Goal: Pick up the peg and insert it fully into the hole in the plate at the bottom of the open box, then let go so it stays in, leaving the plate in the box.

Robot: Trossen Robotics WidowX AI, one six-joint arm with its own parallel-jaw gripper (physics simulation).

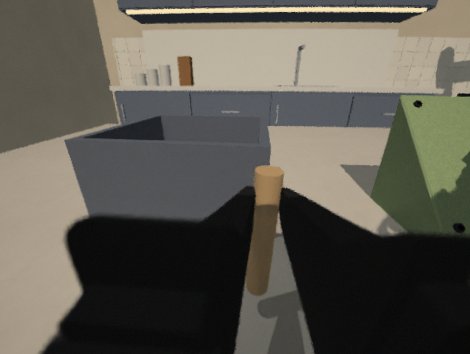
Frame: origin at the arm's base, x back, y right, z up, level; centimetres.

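Seen in the pictures: gripper, fingertip midpoint: (266,195).
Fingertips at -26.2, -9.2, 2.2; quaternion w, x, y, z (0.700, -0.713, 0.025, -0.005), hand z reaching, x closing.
Pixels of each thing's top centre, then the offset from my fingertips to it, as dx, dy, dz.
- tan wooden peg, middle of its top: (267,170) -0.1, -0.2, +1.5
- open grey box, middle of its top: (193,125) -7.1, +17.5, +0.6
My gripper (266,195) is shut on a tan wooden peg (265,220). The peg stands close to upright between the black fingertips, its top end rising a little above them and its lower end showing between the fingers. The open grey box (170,172) stands left of and beyond the gripper; its near wall, rim and part of the inner far and left walls show. The box bottom, the plate and the hole are hidden behind the near wall. The peg is outside the box, to the right of its near right corner.
A large green block (415,165) with dark round holes stands at the right. Shadows fall on the pale surface near it and below the peg. Far behind are blue-grey cabinets (310,109) with a counter, a tap (298,65), a brown block (185,71) and pale canisters.
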